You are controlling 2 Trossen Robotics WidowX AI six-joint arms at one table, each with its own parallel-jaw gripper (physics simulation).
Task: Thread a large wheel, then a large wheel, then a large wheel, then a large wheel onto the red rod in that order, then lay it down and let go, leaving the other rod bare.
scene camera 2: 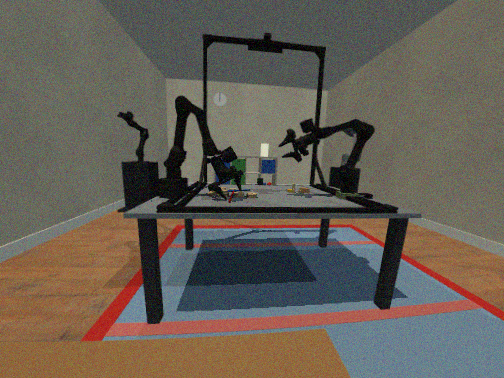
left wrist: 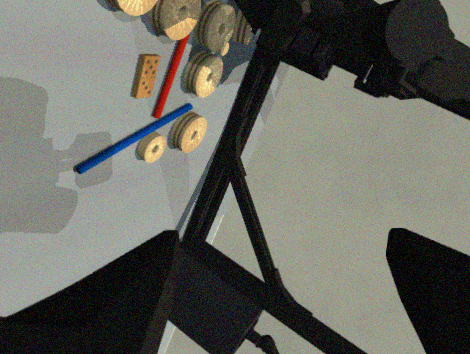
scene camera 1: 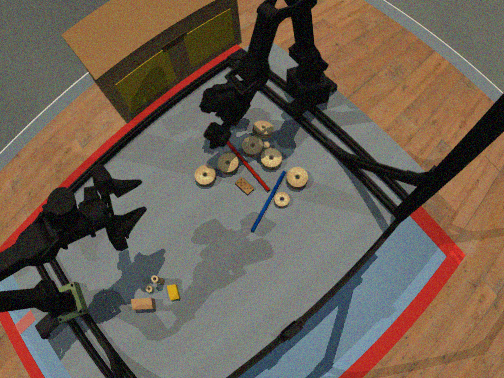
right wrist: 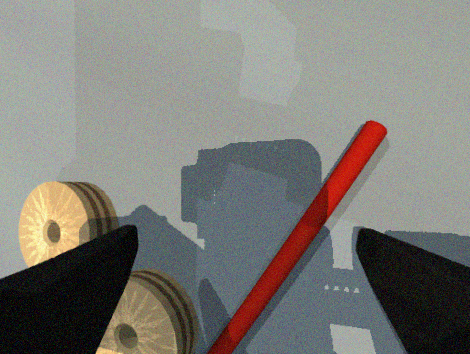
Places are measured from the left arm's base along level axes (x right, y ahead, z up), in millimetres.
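Where they show: left gripper, fingertip midpoint: (scene camera 2: 280,152) (left wrist: 283,243) (scene camera 1: 143,194); right gripper, fingertip midpoint: (scene camera 2: 233,195) (right wrist: 249,237); left arm's base, origin of the base link: (scene camera 2: 347,192) (scene camera 1: 66,302); right arm's base, origin of the base link: (scene camera 2: 173,178) (left wrist: 335,47) (scene camera 1: 309,76).
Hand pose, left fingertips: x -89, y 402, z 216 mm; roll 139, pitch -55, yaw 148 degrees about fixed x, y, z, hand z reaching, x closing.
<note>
Each offset is from my left fingertips to the top centre of the thing.
The red rod {dx -108, dy +243, dz -240 mm} (scene camera 1: 250,167) (left wrist: 171,80) (right wrist: 280,260) lies bare on the table among large wooden wheels. Two of these are a sunlit wheel {dx -87, dy +137, dz -229 mm} (scene camera 1: 199,173) (right wrist: 37,215) and a partly shaded wheel {dx -92, dy +207, dz -229 mm} (scene camera 1: 223,160) (right wrist: 155,305) on the rod's left. A wheel {dx -110, dy +289, dz -229 mm} (scene camera 1: 246,143), another wheel {dx -52, dy +318, dz -229 mm} (scene camera 1: 277,161) and a third wheel {dx +28, dy +355, dz -229 mm} (scene camera 1: 304,180) lie on its other side. The bare blue rod {dx +49, dy +260, dz -240 mm} (scene camera 1: 268,201) (left wrist: 132,139) lies near the red rod's end. My right gripper (scene camera 1: 216,138) (right wrist: 249,237) is open, above the red rod's far end. My left gripper (scene camera 1: 143,196) (scene camera 2: 281,151) (left wrist: 283,243) is open and empty, raised at picture left in scene camera 1.
A smaller wheel {dx +63, dy +291, dz -236 mm} (scene camera 1: 277,201) (left wrist: 148,151) lies beside the blue rod. A domino {dx -17, dy +220, dz -241 mm} (scene camera 1: 244,186) (left wrist: 146,76) lies near the red rod. A yellow block {dx +170, dy -72, dz -234 mm} (scene camera 1: 173,292), a tan block {dx +171, dy -165, dz -219 mm} (scene camera 1: 142,304) and small rings lie at the lower left. Black rails (scene camera 1: 165,112) edge the table.
</note>
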